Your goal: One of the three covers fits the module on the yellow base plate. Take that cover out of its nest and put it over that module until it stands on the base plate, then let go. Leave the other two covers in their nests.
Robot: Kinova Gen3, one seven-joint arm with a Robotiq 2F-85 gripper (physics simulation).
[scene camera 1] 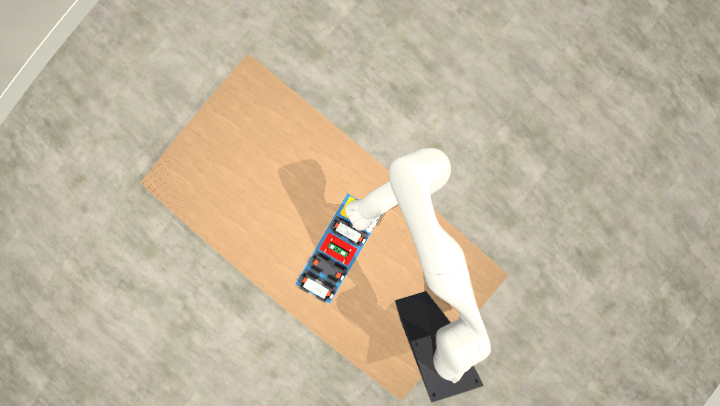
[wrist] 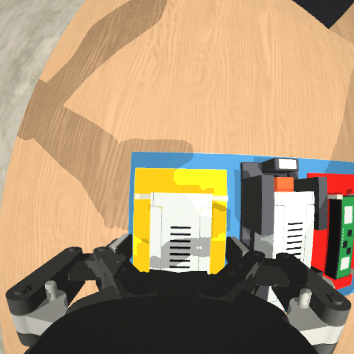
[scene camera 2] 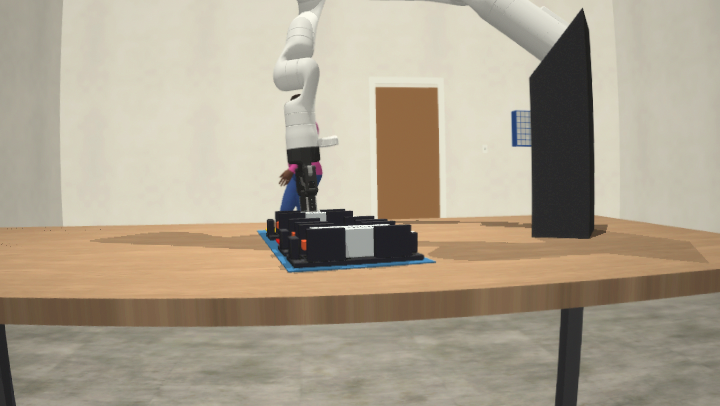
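Pixels of known places: gripper, fingertip midpoint: (wrist: pixel 178 245); arm's base, origin of the base link: (scene camera 2: pixel 563 50).
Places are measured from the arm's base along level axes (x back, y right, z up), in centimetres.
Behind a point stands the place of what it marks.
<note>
A white slotted cover (wrist: pixel 181 215) @(x -48.5, y 24.1, z -33.8 cm) sits on the yellow base plate (scene camera 1: pixel 347 205) (wrist: pixel 155 176) @(x -45.1, y 27.3, z -37.8 cm), hiding the module; it looks level, but its lower edge is hidden. My gripper (scene camera 2: pixel 308 207) @(x -51.3, y 24.1, z -34.1 cm) (wrist: pixel 178 245) @(x -51.3, y 24.1, z -34.1 cm) is open, with its fingers apart on either side of this cover and gaps between; in the scene camera 1 view the arm hides it. A second white cover (scene camera 1: pixel 348 230) @(x -52.1, y 14.0, z -33.4 cm) (wrist: pixel 295 220) @(x -48.3, y 13.3, z -33.4 cm) is in the black nest beside the yellow plate. A third cover (scene camera 1: pixel 316 287) @(x -49.1, y -18.6, z -33.3 cm) (scene camera 2: pixel 359 242) @(x -48.6, y -21.6, z -35.3 cm) is in the nest at the other end. The nest (scene camera 1: pixel 329 267) @(x -49.1, y -8.0, z -37.4 cm) next to it holds no cover.
A red plate (scene camera 1: pixel 330 239) @(x -56.9, y 4.2, z -37.8 cm) (wrist: pixel 319 182) with a green module (wrist: pixel 344 240) @(x -51.1, y 2.8, z -35.8 cm) lies between the nests. All stand on a blue board (scene camera 2: pixel 427 261) @(x -39.3, y -23.9, z -38.2 cm) (wrist: pixel 210 160) @(x -42.5, y 21.2, z -38.2 cm) on the wooden table (scene camera 1: pixel 226 136) @(x -133.0, y 17.4, z -38.4 cm). The black robot mount (scene camera 1: pixel 421 317) @(x -5.5, y 2.7, z -18.5 cm) (scene camera 2: pixel 562 141) @(x -5.9, y -7.4, z -19.8 cm) stands to the side. A person (scene camera 2: pixel 289 195) is behind the gripper.
</note>
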